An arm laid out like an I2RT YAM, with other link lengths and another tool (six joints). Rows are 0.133 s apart.
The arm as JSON. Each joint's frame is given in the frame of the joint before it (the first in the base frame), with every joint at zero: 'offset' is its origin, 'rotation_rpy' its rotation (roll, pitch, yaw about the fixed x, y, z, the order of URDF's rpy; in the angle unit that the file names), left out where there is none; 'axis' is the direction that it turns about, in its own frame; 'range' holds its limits. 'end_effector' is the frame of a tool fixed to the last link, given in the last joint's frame.
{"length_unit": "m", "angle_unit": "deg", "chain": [
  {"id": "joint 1", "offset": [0.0, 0.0, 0.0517], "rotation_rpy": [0.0, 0.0, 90.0], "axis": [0.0, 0.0, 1.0], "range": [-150.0, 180.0]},
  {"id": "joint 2", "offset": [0.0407, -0.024, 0.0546], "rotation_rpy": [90.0, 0.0, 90.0], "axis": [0.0, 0.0, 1.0], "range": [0.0, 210.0]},
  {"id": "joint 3", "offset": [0.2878, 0.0, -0.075], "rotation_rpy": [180.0, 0.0, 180.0], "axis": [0.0, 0.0, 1.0], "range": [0.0, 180.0]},
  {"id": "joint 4", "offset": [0.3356, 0.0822, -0.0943], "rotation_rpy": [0.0, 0.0, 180.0], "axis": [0.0, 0.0, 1.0], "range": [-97.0, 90.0]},
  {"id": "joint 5", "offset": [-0.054, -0.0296, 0.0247], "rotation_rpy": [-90.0, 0.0, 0.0], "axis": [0.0, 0.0, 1.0], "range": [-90.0, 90.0]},
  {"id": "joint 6", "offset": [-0.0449, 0.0, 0.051], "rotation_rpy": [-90.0, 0.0, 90.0], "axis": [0.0, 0.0, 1.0], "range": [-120.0, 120.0]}
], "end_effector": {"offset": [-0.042, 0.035, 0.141], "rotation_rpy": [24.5, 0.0, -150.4]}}
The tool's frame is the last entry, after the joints.
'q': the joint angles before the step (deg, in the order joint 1, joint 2, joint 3, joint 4, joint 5, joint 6). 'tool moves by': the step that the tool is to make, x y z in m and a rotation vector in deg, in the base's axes. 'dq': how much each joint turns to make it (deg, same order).
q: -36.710, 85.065, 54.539, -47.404, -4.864, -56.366
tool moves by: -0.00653, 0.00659, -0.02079, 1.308, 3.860, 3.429
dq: 0.011, 2.653, -0.178, -1.332, 0.647, -3.595
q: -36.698, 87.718, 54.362, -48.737, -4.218, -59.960
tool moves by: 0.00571, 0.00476, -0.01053, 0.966, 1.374, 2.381
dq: 0.728, 2.689, 1.102, -0.215, -0.166, -1.649
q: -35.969, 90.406, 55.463, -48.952, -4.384, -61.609
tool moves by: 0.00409, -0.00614, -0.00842, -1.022, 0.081, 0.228
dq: -0.025, 1.640, 0.132, 2.018, 0.841, -0.349
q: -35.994, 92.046, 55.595, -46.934, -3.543, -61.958
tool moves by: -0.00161, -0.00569, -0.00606, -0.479, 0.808, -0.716
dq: -0.327, 1.052, 0.128, 0.570, 0.902, 0.290
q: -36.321, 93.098, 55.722, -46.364, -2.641, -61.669
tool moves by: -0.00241, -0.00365, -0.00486, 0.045, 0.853, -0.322
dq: -0.417, 0.888, 0.212, -0.042, 0.459, -0.143
